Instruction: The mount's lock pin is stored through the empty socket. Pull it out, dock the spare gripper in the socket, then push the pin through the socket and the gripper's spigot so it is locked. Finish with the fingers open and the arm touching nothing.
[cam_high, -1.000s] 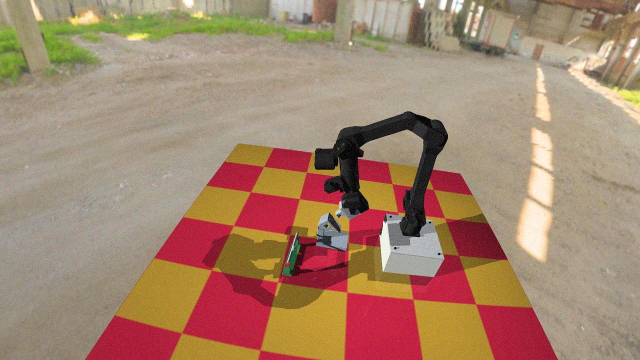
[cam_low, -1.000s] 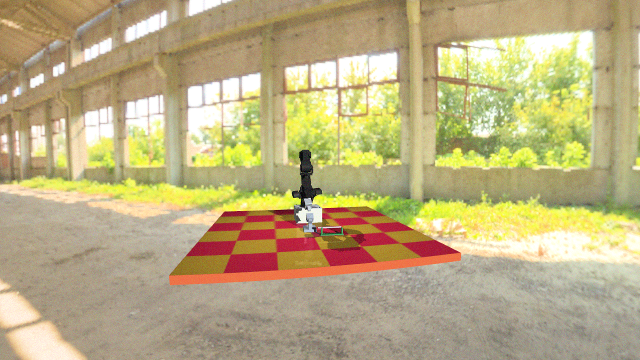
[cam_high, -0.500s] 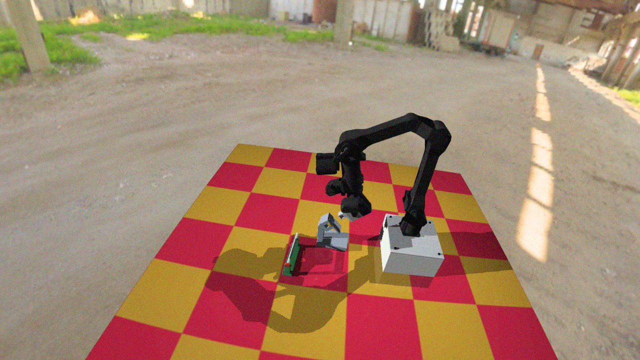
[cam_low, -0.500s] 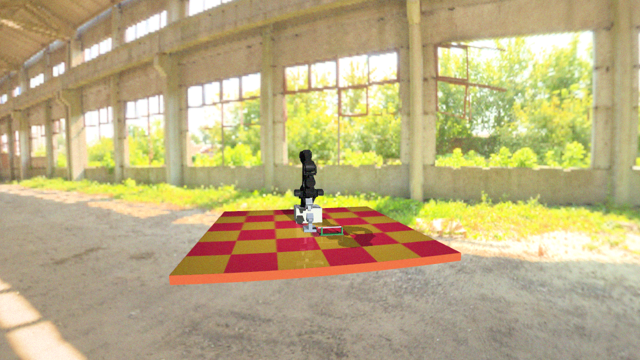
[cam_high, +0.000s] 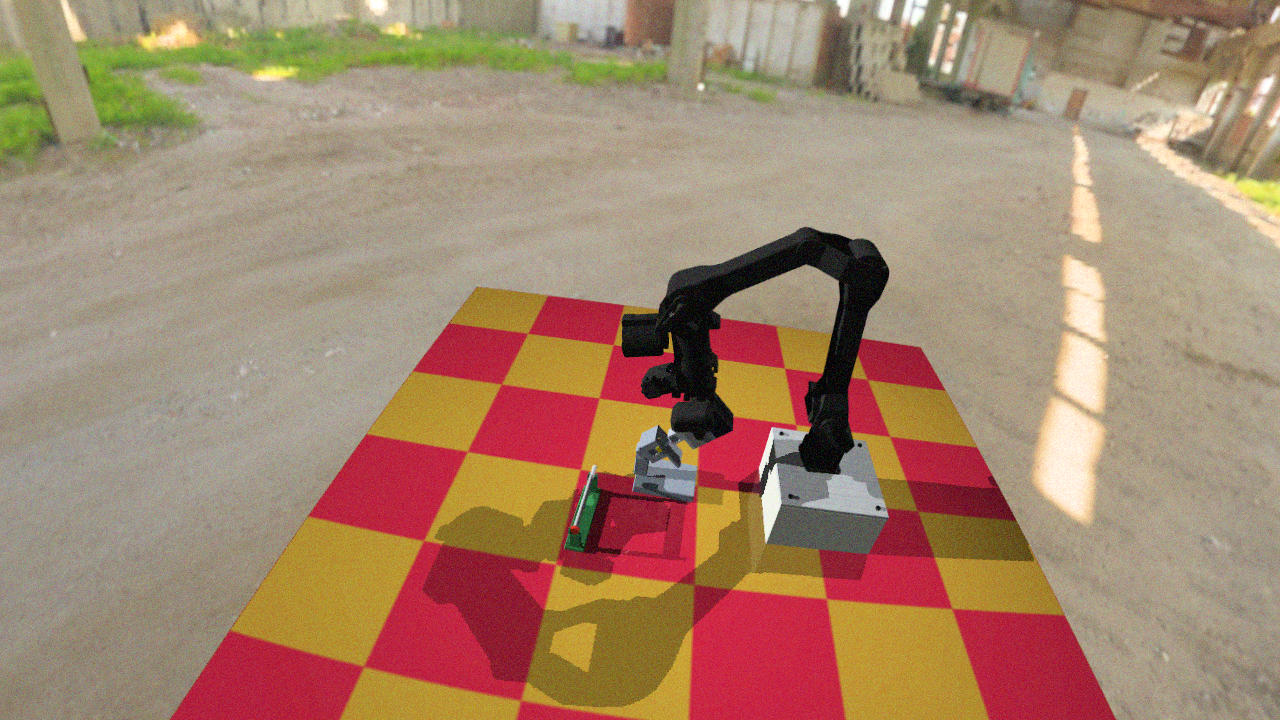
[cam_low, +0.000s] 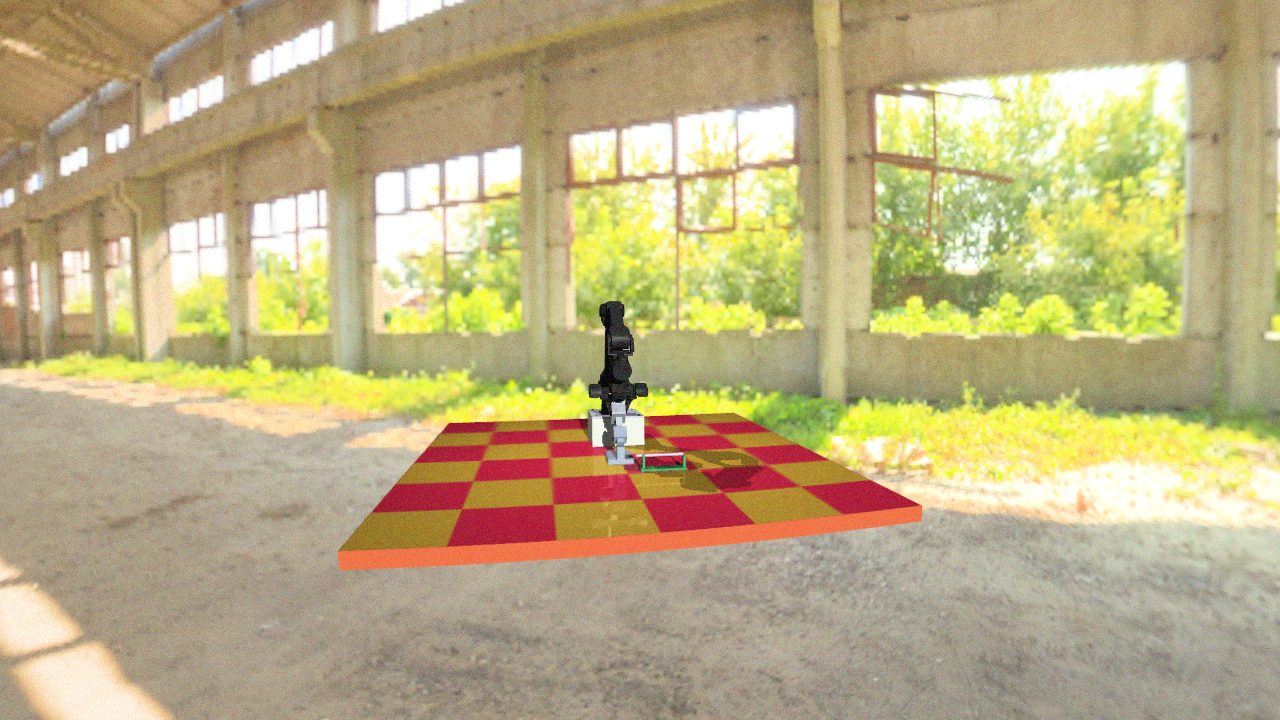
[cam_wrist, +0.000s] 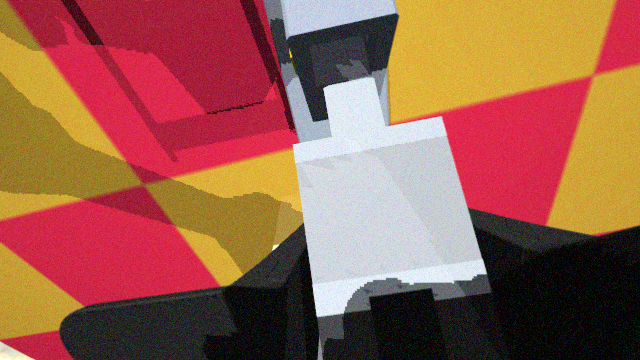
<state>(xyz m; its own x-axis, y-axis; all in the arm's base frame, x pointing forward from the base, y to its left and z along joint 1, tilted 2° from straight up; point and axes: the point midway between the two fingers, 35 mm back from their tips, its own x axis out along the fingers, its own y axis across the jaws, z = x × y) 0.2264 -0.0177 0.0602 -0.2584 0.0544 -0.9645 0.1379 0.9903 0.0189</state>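
My gripper tip is now 18 cm short of the green cradle, 10 cm to the right of it and 11 cm above it. Round my gripper tip: spare gripper (1 cm ahead, 1 cm above); then grey mount (6 cm ahead, 1 cm to the right, 8 cm below).
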